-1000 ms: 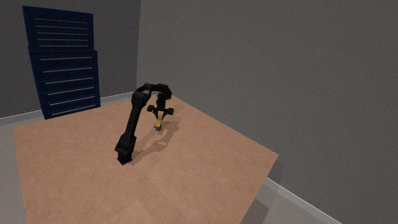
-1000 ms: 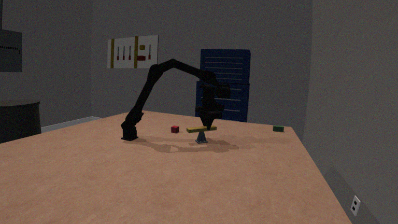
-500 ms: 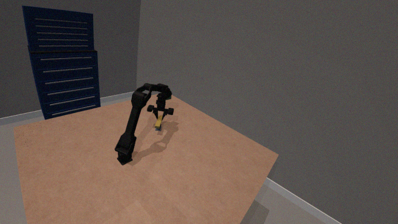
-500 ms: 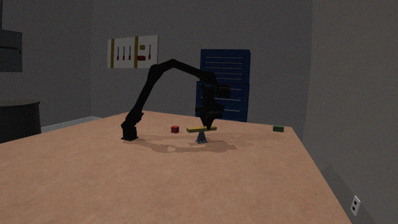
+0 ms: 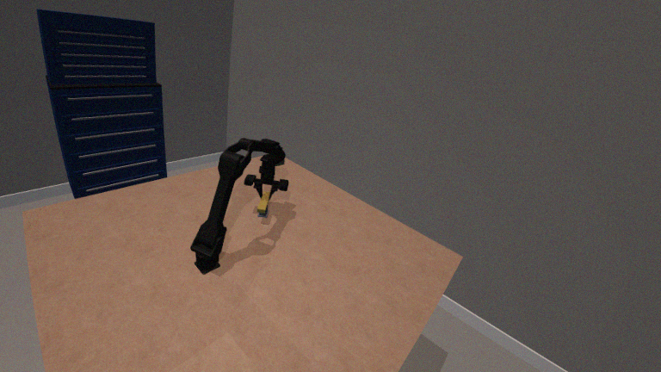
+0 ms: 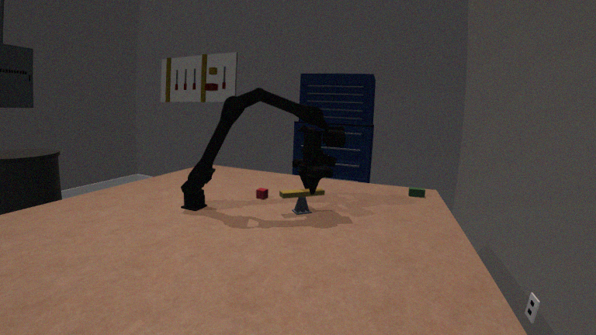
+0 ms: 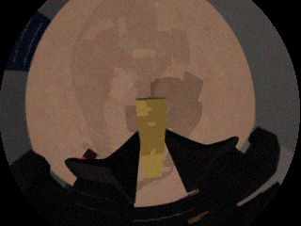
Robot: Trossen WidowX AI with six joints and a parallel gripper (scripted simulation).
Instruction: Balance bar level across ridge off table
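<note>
My gripper tip is 20 mm to the left of the yellow bar and 20 mm past it. From my gripper tip the other things lie so: red cube 200 mm behind, 60 mm to the left, 50 mm below; then green block 380 mm ahead, 350 mm to the left, 50 mm below.
</note>
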